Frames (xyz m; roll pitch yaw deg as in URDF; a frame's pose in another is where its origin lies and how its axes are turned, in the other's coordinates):
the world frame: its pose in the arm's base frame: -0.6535 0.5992 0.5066 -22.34 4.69 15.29
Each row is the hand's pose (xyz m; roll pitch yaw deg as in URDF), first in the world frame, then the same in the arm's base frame.
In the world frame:
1: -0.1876 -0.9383 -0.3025 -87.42 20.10 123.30
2: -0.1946 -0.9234 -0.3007 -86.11 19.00 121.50
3: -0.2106 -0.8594 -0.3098 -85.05 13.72 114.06
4: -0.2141 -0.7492 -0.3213 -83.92 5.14 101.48
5: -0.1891 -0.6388 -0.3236 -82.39 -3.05 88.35
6: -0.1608 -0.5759 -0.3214 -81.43 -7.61 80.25
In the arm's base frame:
1: -0.5686 -0.3965 0.5985 -67.73 34.89 148.75
2: -0.5795 -0.3845 0.5951 -67.18 34.41 146.36
3: -0.6121 -0.3356 0.5638 -69.47 31.49 136.37
4: -0.6454 -0.2436 0.5117 -73.97 25.86 120.41
5: -0.6515 -0.1403 0.4657 -78.09 19.36 105.19
6: -0.6416 -0.0764 0.4416 -80.45 15.17 96.53

